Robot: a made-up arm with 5 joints. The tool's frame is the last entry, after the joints.
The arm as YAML. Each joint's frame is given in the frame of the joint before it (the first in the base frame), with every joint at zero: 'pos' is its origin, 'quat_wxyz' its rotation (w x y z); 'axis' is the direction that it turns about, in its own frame. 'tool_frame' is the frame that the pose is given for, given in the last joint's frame.
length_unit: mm
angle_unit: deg
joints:
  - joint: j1
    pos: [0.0, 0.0, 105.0]
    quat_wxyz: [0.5, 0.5, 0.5, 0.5]
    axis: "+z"
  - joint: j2
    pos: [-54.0, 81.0, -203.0]
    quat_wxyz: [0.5, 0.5, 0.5, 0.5]
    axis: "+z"
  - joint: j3
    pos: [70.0, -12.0, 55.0]
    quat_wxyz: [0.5, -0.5, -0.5, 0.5]
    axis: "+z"
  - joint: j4
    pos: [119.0, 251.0, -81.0]
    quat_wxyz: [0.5, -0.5, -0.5, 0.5]
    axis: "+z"
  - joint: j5
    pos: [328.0, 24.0, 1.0]
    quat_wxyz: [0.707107, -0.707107, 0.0, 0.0]
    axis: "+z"
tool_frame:
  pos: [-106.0, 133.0, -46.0]
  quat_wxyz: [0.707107, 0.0, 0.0, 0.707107]
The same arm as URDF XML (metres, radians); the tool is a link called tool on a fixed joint. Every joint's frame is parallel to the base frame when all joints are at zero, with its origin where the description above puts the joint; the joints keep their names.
<robot name="arm">
  <link name="base_link"/>
  <link name="link1"/>
  <link name="link2"/>
  <link name="link3"/>
  <link name="link4"/>
  <link name="link5"/>
  <link name="tool"/>
  <joint name="j1" type="continuous">
    <parent link="base_link"/>
    <child link="link1"/>
    <origin xyz="0 0 0.105" rpy="0 0 0"/>
    <axis xyz="1 0 0"/>
  </joint>
  <joint name="j2" type="continuous">
    <parent link="link1"/>
    <child link="link2"/>
    <origin xyz="-0.203 -0.054 0.081" rpy="0 0 0"/>
    <axis xyz="0 1 0"/>
  </joint>
  <joint name="j3" type="continuous">
    <parent link="link2"/>
    <child link="link3"/>
    <origin xyz="-0.012 0.055 0.07" rpy="0 0 0"/>
    <axis xyz="0 0 -1"/>
  </joint>
  <joint name="j4" type="continuous">
    <parent link="link3"/>
    <child link="link4"/>
    <origin xyz="0.119 -0.251 0.081" rpy="0 0 0"/>
    <axis xyz="-1 0 0"/>
  </joint>
  <joint name="j5" type="continuous">
    <parent link="link4"/>
    <child link="link5"/>
    <origin xyz="-0.001 -0.328 0.024" rpy="0 0 0"/>
    <axis xyz="0 0 1"/>
  </joint>
  <joint name="tool_fixed" type="fixed">
    <parent link="link5"/>
    <child link="tool"/>
    <origin xyz="0.133 0.106 -0.046" rpy="0 0 0"/>
  </joint>
</robot>

